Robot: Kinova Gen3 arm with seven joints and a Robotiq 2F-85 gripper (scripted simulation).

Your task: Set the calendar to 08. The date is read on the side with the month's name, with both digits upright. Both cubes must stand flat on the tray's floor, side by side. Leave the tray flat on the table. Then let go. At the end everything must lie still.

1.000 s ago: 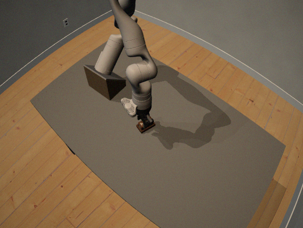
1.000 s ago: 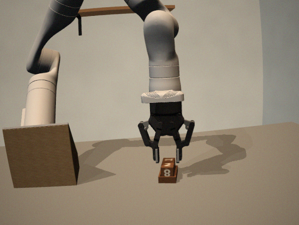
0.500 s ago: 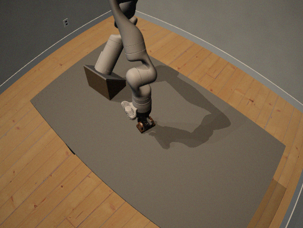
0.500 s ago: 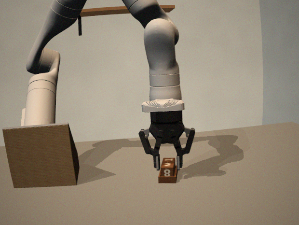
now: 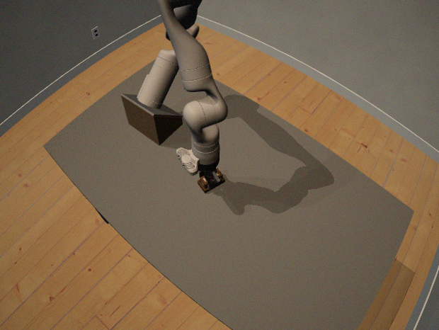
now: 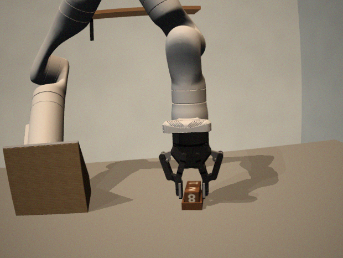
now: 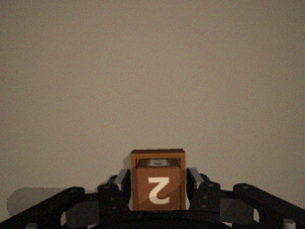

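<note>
Right now my hand is 1 cm above the brown cube. Round my hand: brown tray (2 cm to the left, 3 cm below).
</note>
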